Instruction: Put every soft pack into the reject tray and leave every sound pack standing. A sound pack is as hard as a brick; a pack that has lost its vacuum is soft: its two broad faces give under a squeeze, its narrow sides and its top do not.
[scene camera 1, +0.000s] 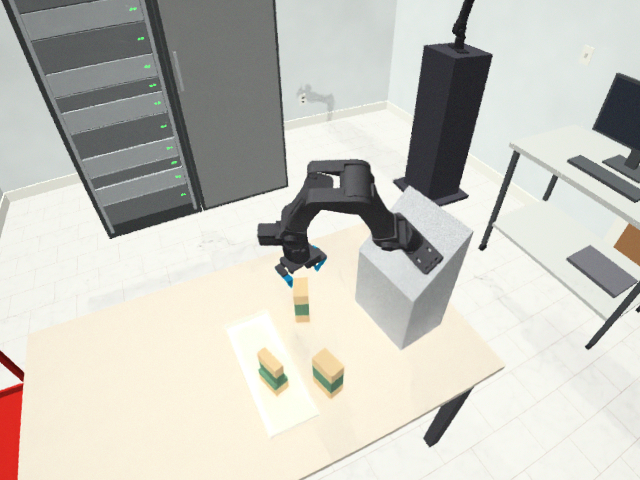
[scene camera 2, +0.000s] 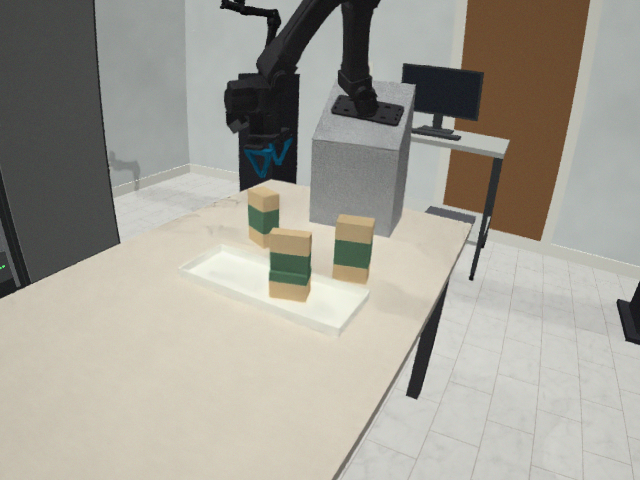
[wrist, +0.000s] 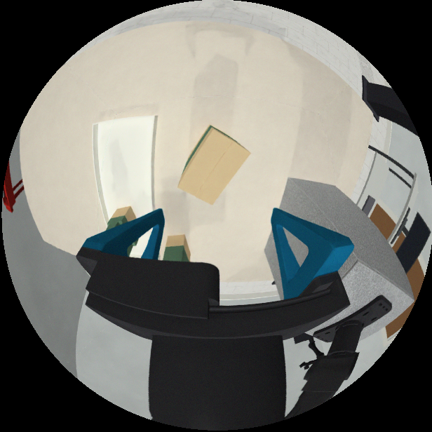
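Pixels of known places: gripper, between the fingertips: (scene camera 1: 303, 278) (scene camera 2: 270, 171); arm's base, origin of its link: (scene camera 1: 412, 242) (scene camera 2: 367, 110).
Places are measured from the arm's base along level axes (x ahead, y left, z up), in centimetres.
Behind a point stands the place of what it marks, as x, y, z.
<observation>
My gripper (scene camera 1: 303, 273) {28.4, -12.1, -13.9} (scene camera 2: 270, 169) {28.4, -12.1, -13.9} (wrist: 217, 213) is open and empty, with blue fingers above the back pack. That pack (scene camera 1: 300, 290) {29.5, -12.6, -19.4} (scene camera 2: 263, 217) {32.3, -11.3, -24.7} (wrist: 214, 165), tan with a green band, stands upright on the table, turned at an angle to the fingers in the wrist view. A second pack (scene camera 1: 272, 372) {46.6, 9.0, -21.7} (scene camera 2: 290, 258) {47.4, 7.1, -23.9} (wrist: 122, 212) stands in the white reject tray (scene camera 1: 242, 333) {50.0, -14.4, -33.1} (scene camera 2: 217, 266) {46.5, -14.3, -33.1} (wrist: 125, 160); a step shows across its green band. A third pack (scene camera 1: 328, 372) {33.5, 16.2, -19.4} (scene camera 2: 353, 253) {34.4, 14.5, -26.1} (wrist: 176, 252) stands upright on the table beside the tray, partly hidden in the wrist view.
The grey pedestal (scene camera 1: 385, 289) {8.2, 1.8, -14.1} (scene camera 2: 356, 180) {8.1, 1.9, -18.4} (wrist: 320, 200) under the arm stands to the right of the back pack. The tabletop (scene camera 1: 129, 387) {87.7, -9.5, -33.4} (scene camera 2: 155, 361) {76.8, -0.5, -33.4} ends at a front edge near the third pack. A server rack and a side desk stand away from the table.
</observation>
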